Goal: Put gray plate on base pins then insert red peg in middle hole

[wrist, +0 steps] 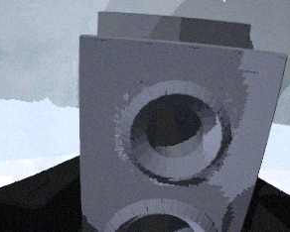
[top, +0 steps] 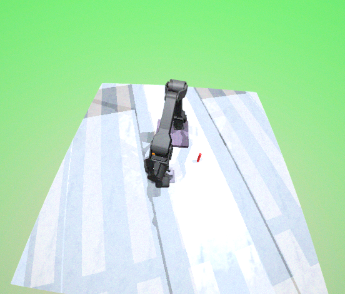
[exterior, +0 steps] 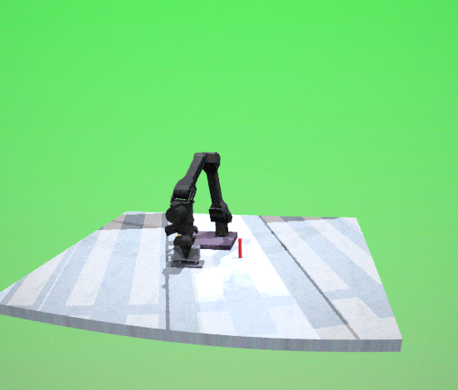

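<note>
Right now my gripper tip is 2 cm above the base. Also, from my gripper tip: gray plate: 3 cm above; then orange cylinder: 11 cm behind, 4 cm to the right, 1 cm above; then red peg: 7 cm behind, 20 cm to the left, 1 cm above.
</note>
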